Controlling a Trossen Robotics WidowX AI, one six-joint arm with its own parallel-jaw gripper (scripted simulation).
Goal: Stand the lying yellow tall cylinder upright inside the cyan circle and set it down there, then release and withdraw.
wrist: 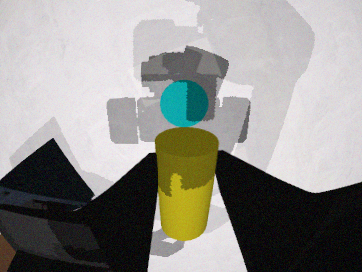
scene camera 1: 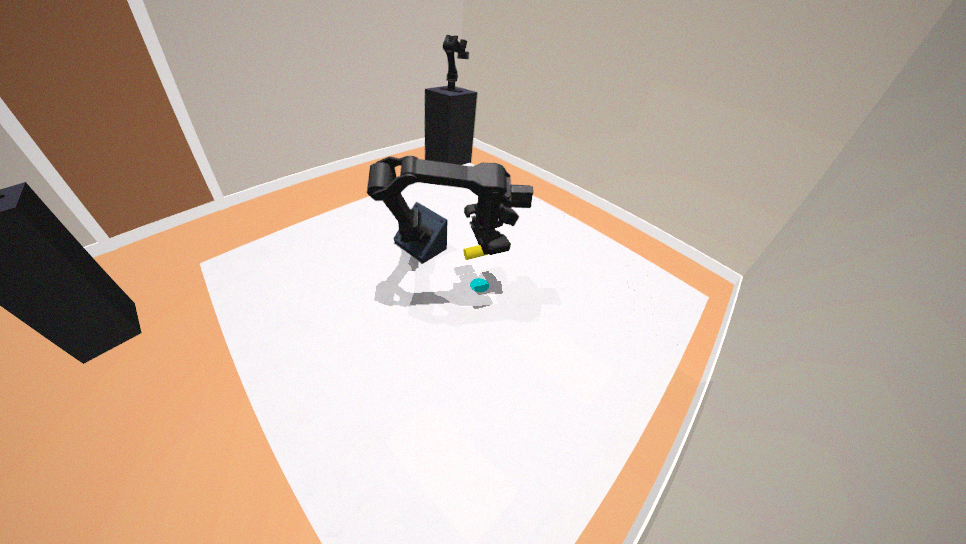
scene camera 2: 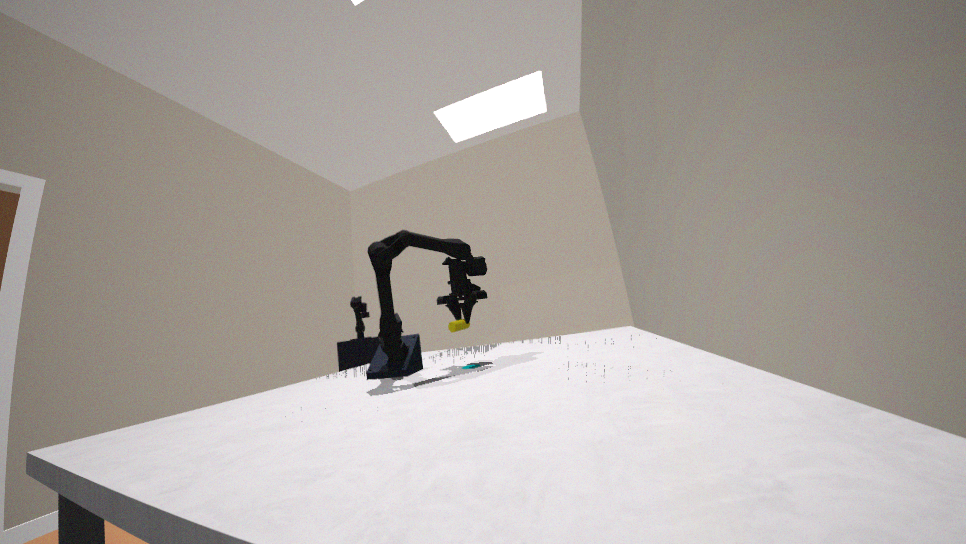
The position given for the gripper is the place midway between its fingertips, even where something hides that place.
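Observation:
Gripper [scene camera 1: 483,250], holding yellow tall cylinder [wrist: 186,157]. Wrist view: gripper [wrist: 186,159]. Scene camera 2: gripper [scene camera 2: 463,323]. Also cyan circle [wrist: 183,103].

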